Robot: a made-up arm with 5 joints. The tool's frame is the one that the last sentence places.
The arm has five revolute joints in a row. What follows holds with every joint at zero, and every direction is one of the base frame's.
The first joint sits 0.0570 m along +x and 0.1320 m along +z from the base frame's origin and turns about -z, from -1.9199 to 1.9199 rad.
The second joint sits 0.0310 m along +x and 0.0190 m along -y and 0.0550 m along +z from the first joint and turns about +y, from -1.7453 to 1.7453 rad.
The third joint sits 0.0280 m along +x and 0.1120 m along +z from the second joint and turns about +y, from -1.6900 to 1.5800 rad.
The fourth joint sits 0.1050 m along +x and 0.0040 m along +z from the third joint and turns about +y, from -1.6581 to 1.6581 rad.
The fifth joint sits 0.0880 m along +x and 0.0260 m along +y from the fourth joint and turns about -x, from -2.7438 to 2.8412 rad.
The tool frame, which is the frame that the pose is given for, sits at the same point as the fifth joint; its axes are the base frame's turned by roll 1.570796, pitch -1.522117 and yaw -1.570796 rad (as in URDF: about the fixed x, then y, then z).
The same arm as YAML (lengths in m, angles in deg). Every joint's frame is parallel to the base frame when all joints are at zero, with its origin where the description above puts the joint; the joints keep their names.
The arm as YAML. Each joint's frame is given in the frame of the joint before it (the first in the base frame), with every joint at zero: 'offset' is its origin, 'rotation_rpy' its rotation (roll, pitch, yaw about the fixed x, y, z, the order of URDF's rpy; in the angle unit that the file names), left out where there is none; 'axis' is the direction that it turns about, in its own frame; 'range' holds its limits. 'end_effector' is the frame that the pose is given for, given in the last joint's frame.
length_unit: m
angle_unit: deg
chain:
  - id: joint 1
    offset: [0.057, 0.0, 0.132]
    axis: "-z"
    range: [-110.0, 110.0]
  - id: joint 2
    offset: [0.031, -0.019, 0.055]
    axis: "+y"
    range: [-100.0, 100.0]
  - id: joint 3
    offset: [0.028, 0.0, 0.112]
    axis: "+y"
    range: [-96.83, 90.53]
  - id: joint 4
    offset: [0.105, 0.0, 0.004]
    axis: "+y"
    range: [-95.0, 95.0]
  - id: joint 5
    offset: [0.088, 0.026, 0.0]
    axis: "-x"
    range: [-157.21, 162.79]
end_effector:
  offset: [0.0, 0.0, 0.0]
  rotation_rpy: [90.0, -87.21, -90.0]

